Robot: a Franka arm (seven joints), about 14 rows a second.
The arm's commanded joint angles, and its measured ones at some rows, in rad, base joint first. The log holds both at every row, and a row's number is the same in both.
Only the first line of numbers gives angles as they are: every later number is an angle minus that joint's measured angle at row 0.
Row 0, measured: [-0.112 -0.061 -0.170 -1.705 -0.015 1.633 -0.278]
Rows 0 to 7, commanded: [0.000 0.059 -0.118 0.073 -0.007 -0.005 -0.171]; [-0.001 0.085 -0.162 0.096 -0.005 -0.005 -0.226]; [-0.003 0.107 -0.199 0.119 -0.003 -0.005 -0.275]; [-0.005 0.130 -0.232 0.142 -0.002 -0.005 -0.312]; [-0.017 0.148 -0.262 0.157 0.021 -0.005 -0.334]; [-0.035 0.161 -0.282 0.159 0.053 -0.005 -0.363]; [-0.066 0.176 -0.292 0.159 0.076 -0.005 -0.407]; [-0.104 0.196 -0.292 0.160 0.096 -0.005 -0.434]
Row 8, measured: [-0.046 0.140 -0.284 0.113 0.042 0.011 -0.371]
